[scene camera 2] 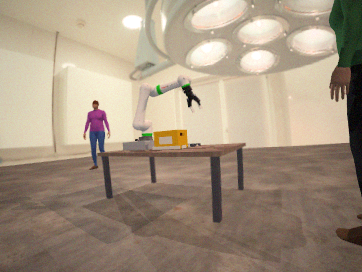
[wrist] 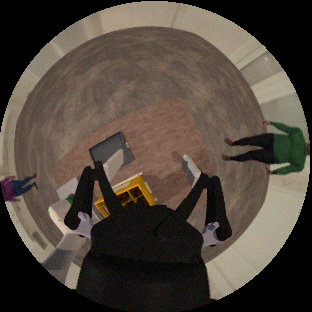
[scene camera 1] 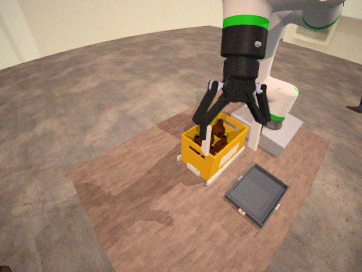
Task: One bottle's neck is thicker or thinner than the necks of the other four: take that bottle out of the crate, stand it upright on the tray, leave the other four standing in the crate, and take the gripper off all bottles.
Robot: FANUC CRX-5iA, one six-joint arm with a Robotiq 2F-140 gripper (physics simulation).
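Frame: origin at the arm's base, x ahead, y left, z up, level; centimetres.
Seen in the pictures: gripper, fingertip midpoint: (scene camera 2: 197,110) (wrist: 152,158) (scene camera 1: 229,150).
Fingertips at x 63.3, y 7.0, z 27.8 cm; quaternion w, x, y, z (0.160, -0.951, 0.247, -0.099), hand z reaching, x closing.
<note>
Pixels of each thing's top centre, then the offset from my fingertips to it. "pt": a spot on its surface instead. Level surfaces: height alone.
- yellow crate, middle of its top: (scene camera 1: 217,130) (wrist: 123,209) (scene camera 2: 170,130) dz -18.7, dx -22.5, dy -18.3 cm
- bottle, middle of its top: (scene camera 1: 220,120) dz -19.9, dx -31.6, dy -23.0 cm
- dark grey tray, surface spot: (scene camera 1: 257,194) pt dz -35.7, dx -19.9, dy +11.1 cm
- wooden table, its level: dz -36.2 cm
The yellow crate (scene camera 1: 196,161) (scene camera 2: 179,136) (wrist: 145,188) stands on the table. Brown bottles show inside it, among them one bottle (scene camera 1: 218,128) towards the back; a finger and the crate walls partly hide the others. Blur keeps me from comparing neck thickness. The dark grey tray (scene camera 1: 257,194) (wrist: 106,149) lies beside the crate with no bottle on it; a low dark edge of it shows in scene camera 2. My gripper (scene camera 1: 230,144) (scene camera 2: 196,108) (wrist: 152,158) is open and empty, high above the table and clear of the crate.
The wooden table (scene camera 1: 135,200) (scene camera 2: 200,151) (wrist: 165,120) carries the crate, the tray and the robot's grey base block (scene camera 1: 285,135) (scene camera 2: 137,145). White holders edge the crate's foot. A person in purple (scene camera 2: 96,120) and a person in green (wrist: 287,148) stand away from the table.
</note>
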